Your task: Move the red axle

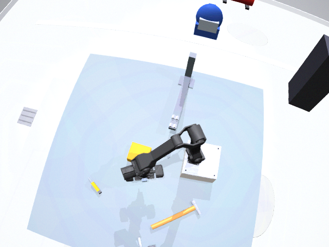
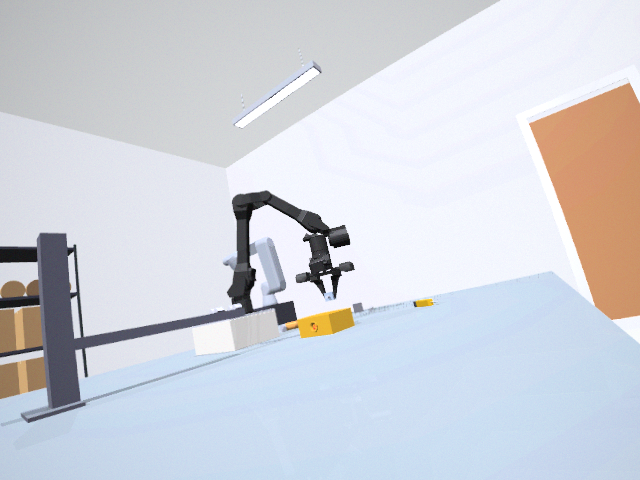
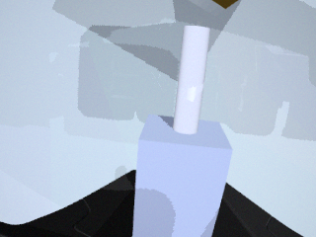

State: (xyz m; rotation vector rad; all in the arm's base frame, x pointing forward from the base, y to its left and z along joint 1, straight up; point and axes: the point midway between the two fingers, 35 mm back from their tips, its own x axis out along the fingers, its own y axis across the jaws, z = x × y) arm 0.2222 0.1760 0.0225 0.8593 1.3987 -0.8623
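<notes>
Now: the grey block 20 mm to the right of my gripper tip, 10 mm ahead of it and 10 mm above it. Also, from my gripper tip: yellow beam 130 mm to the right, 70 mm ahead, 60 mm below; yellow tool 250 mm ahead, 130 mm to the left, 70 mm below.
</notes>
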